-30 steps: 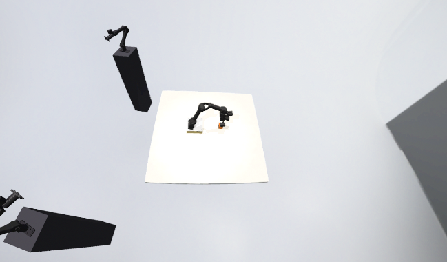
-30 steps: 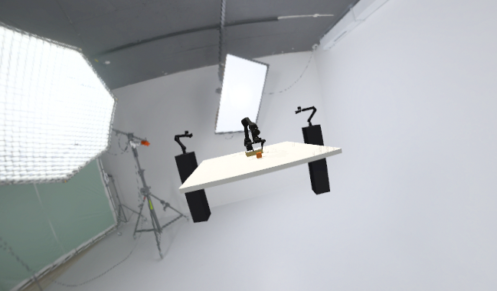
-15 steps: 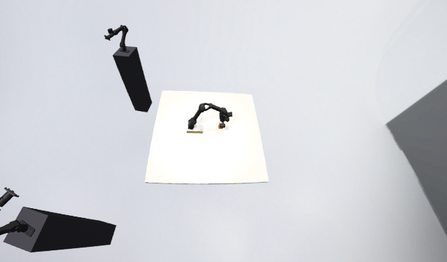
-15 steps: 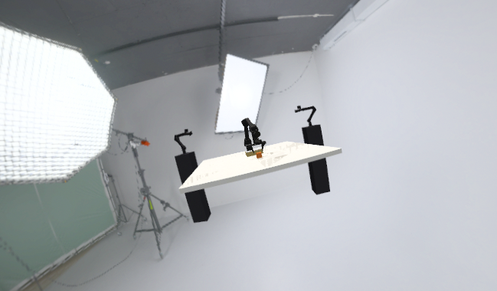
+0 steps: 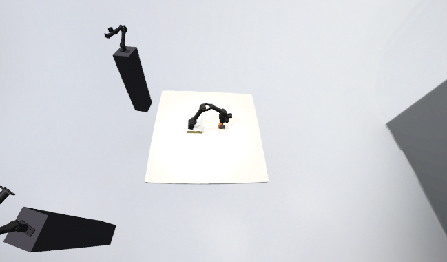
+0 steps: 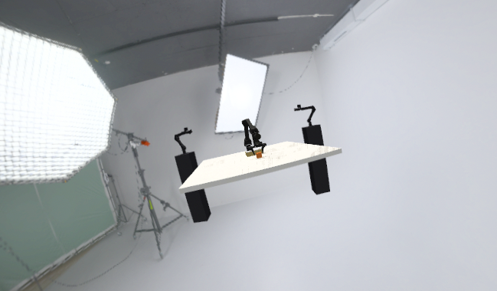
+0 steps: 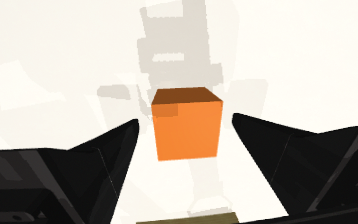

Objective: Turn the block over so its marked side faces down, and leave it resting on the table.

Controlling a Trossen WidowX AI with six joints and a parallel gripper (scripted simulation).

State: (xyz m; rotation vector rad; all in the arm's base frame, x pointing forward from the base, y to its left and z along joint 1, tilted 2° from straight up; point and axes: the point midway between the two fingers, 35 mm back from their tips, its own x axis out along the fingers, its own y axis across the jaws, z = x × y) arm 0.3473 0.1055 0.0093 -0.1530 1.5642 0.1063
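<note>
My gripper tip is now 20 mm past the orange block and 10 mm above it.
</note>
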